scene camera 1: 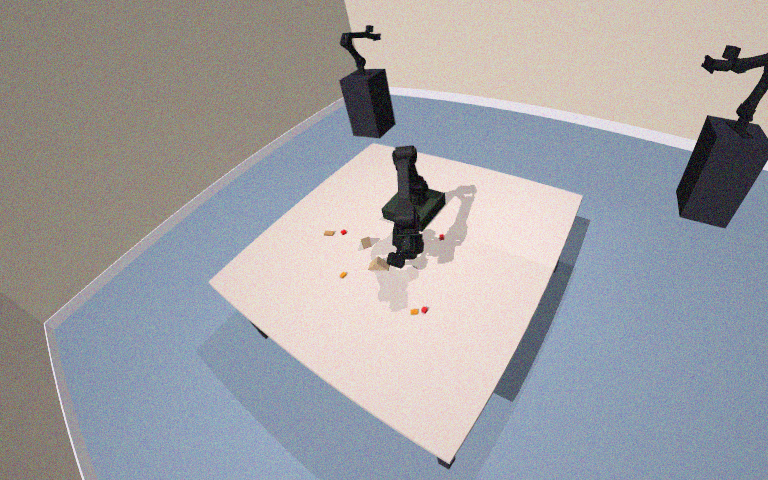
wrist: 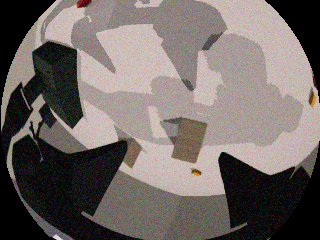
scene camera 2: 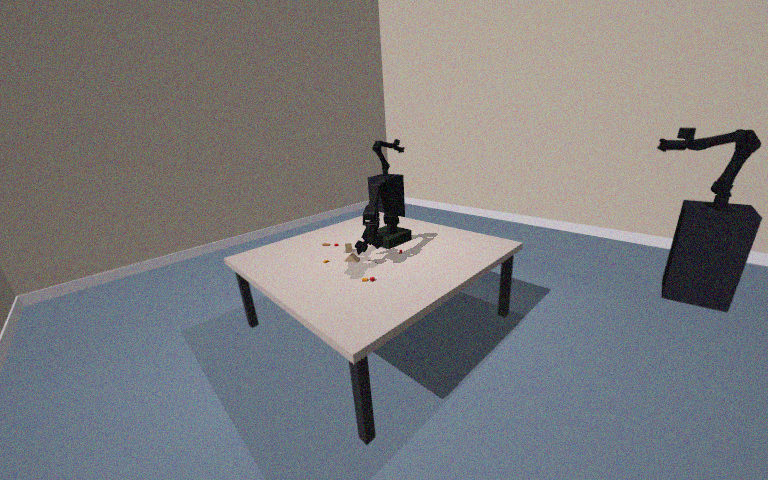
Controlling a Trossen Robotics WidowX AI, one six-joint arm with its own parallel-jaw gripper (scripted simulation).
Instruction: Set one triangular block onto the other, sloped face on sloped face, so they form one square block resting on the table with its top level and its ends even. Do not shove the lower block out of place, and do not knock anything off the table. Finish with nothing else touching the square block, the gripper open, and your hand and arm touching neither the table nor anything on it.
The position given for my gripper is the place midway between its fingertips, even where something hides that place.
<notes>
My gripper [wrist: 175,152] is open and holds nothing. Also in view: a triangular block [wrist: 190,136].
</notes>
